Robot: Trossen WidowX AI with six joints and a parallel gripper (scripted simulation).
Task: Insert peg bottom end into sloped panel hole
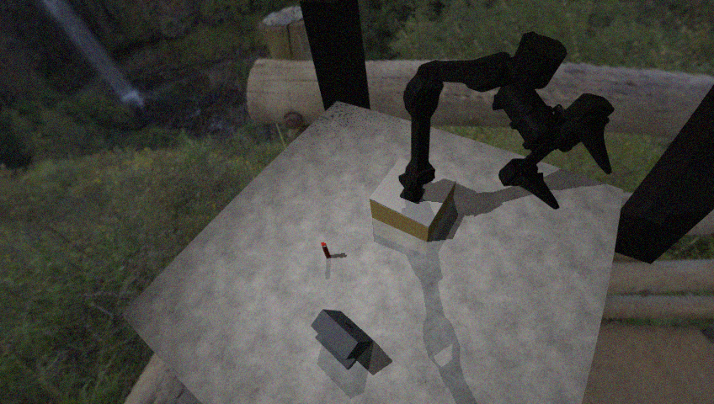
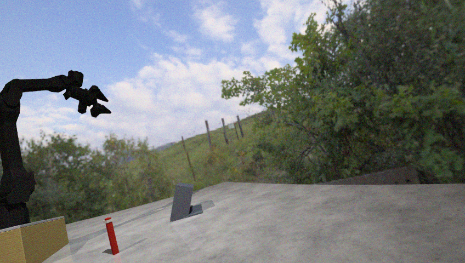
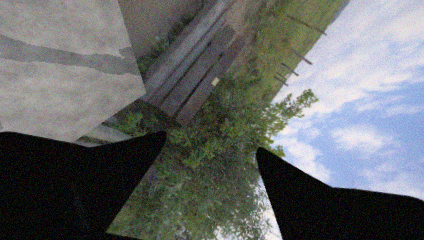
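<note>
Now: gripper tip 540 mm to the left of the red peg, 500 mm above it and 20 mm short of it. Also, from my gripper tip: dark sloped panel (510 mm below, 360 mm to the right, 220 mm ahead).
</note>
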